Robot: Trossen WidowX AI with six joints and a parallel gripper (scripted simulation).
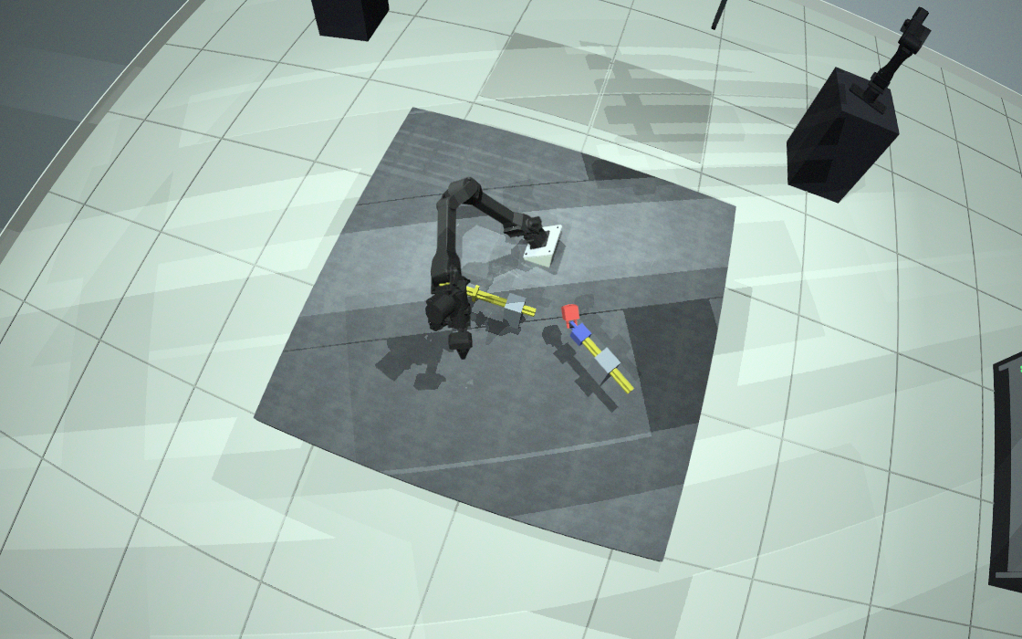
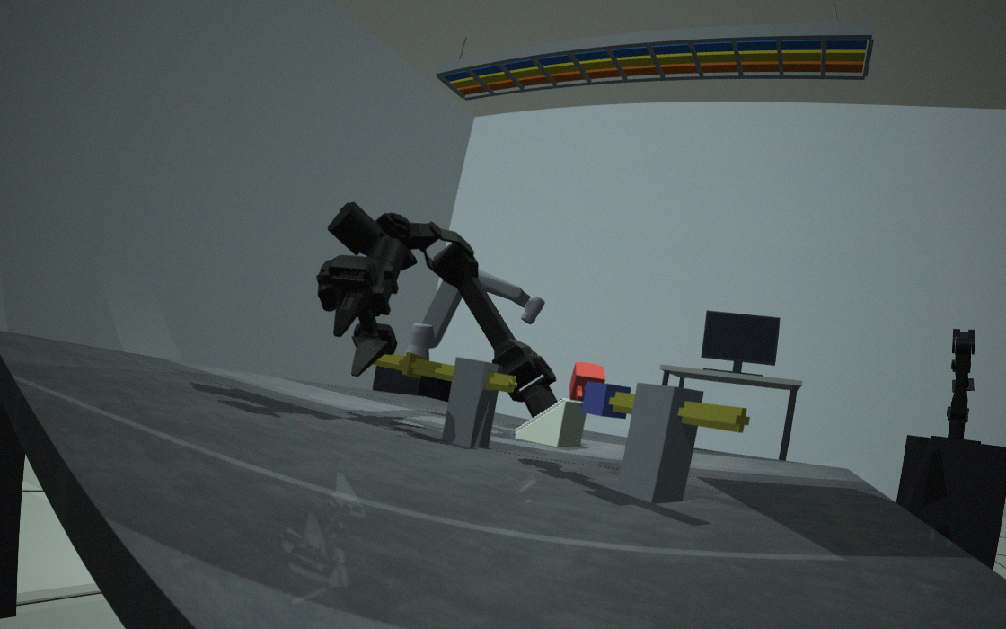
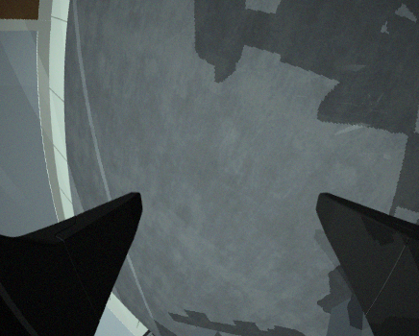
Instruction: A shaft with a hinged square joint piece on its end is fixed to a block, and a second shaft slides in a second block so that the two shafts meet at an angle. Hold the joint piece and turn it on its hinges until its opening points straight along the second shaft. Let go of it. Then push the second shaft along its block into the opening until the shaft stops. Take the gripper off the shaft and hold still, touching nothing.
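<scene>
The red joint piece lies 270 mm to the left of my gripper tip, 180 mm behind it and 20 mm above it.
</scene>
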